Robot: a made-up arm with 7 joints.
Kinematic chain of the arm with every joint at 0, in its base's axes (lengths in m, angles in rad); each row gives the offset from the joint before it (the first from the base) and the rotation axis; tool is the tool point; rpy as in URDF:
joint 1: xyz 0 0 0.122 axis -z
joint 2: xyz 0 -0.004 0.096 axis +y
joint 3: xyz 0 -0.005 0.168 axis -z
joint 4: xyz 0 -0.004 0.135 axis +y
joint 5: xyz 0 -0.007 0.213 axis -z
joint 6: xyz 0 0 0.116 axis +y
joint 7: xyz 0 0 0.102 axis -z
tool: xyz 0 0 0 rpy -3.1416 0 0
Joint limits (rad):
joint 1: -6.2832..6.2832
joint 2: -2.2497..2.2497
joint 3: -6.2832..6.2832
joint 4: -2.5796..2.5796
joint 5: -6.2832..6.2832
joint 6: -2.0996..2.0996
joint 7: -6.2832..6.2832
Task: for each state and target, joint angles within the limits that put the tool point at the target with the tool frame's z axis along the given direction. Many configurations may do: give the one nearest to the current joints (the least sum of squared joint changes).
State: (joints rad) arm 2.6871 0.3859 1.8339 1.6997 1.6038 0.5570 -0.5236
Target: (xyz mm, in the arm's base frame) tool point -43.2 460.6 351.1 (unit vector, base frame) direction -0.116 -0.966 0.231
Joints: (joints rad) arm 2.3574 -0.3799 2.0003 1.8074 2.0946 0.5773 -0.5236
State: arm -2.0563 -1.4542 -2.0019 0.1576 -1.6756 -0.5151 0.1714
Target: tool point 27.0 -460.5 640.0 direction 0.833 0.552 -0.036
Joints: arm -2.2447 -0.5370 -2.2176 0.6899 -2.2787 -1.0947 0.1714
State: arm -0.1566 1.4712 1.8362 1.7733 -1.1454 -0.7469 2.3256
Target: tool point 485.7 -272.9 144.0 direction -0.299 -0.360 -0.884
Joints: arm 0.1029 1.9858 1.7050 0.8917 -1.4944 -1.8533 2.3256
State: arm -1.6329 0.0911 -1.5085 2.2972 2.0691 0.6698 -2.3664
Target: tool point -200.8 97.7 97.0 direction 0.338 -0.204 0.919
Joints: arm -1.6898 0.6249 -1.1115 2.5276 1.8455 0.5709 -2.3664
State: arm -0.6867 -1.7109 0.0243 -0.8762 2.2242 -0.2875 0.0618
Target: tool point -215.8 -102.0 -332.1 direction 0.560 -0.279 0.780
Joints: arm -0.7848 -2.0816 0.1278 -1.2447 2.1224 -0.6479 0.0618
